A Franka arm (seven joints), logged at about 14 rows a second.
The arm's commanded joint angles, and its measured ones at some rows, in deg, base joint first. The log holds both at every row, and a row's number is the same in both.
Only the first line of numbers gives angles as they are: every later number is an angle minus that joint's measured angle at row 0.
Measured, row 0:
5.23 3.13 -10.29 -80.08 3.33 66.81 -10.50
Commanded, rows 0 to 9:
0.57 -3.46 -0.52 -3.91 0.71 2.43 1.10
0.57 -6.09 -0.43 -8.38 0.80 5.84 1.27
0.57 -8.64 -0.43 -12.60 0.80 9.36 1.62
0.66 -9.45 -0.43 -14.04 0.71 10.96 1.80
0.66 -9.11 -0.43 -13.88 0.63 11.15 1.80
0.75 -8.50 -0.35 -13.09 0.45 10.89 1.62
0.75 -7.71 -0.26 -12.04 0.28 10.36 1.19
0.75 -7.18 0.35 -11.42 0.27 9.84 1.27
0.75 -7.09 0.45 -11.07 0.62 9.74 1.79
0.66 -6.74 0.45 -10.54 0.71 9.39 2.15
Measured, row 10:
0.14 -6.67 0.54 -11.21 0.03 9.65 0.84
